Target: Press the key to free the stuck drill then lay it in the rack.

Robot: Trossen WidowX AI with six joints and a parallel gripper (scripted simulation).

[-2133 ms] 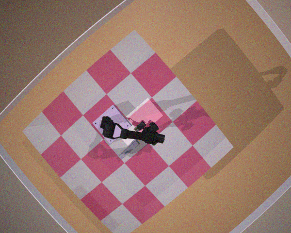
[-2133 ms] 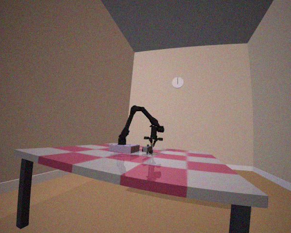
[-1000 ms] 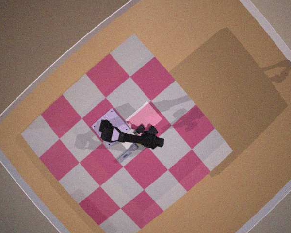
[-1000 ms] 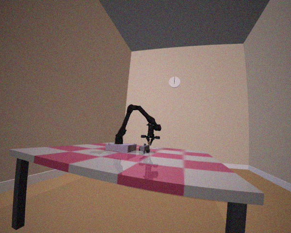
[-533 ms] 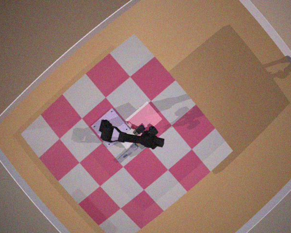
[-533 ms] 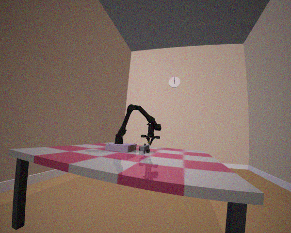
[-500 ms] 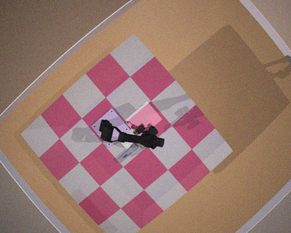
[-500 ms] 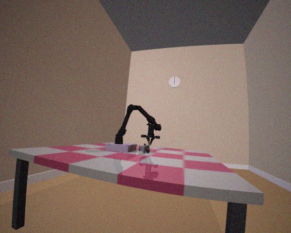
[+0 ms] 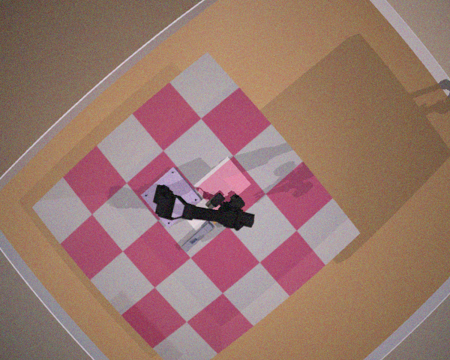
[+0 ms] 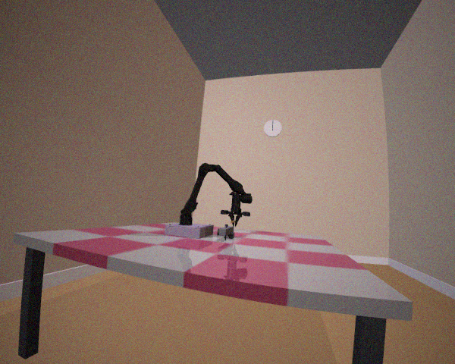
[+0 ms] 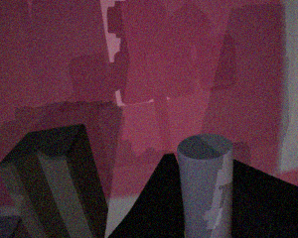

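Right now my gripper tip is 70 mm past the olive piece, 40 mm above it and 30 mm to the left of it. Round my gripper tip: dark key 230 mm to the right, 10 mm below.
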